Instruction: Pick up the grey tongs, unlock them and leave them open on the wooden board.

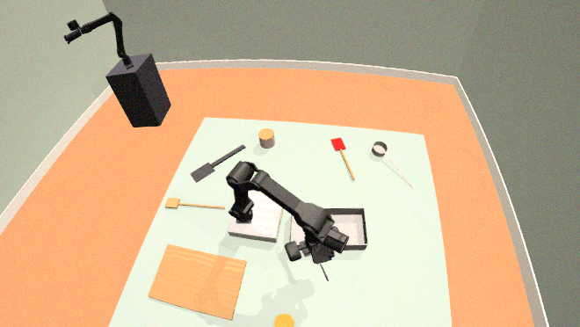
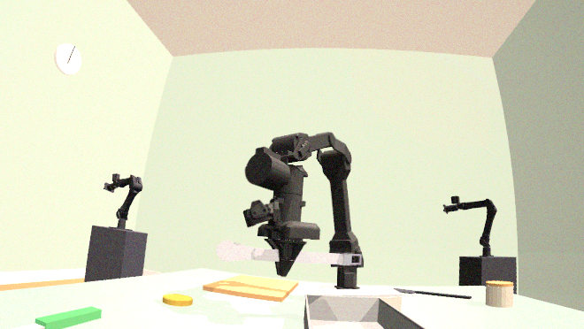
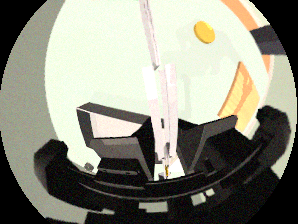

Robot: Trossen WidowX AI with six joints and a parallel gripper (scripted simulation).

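My gripper tip is now 45 cm past the wooden board, 10 cm to the left of it and 10 cm above it. Also, from my gripper tip: roasting tin 6 cm ahead, 13 cm to the left, 8 cm below; yellow disc 10 cm behind, 24 cm to the right, 10 cm below; red spatula 15 cm ahead, 56 cm to the left, 10 cm below.
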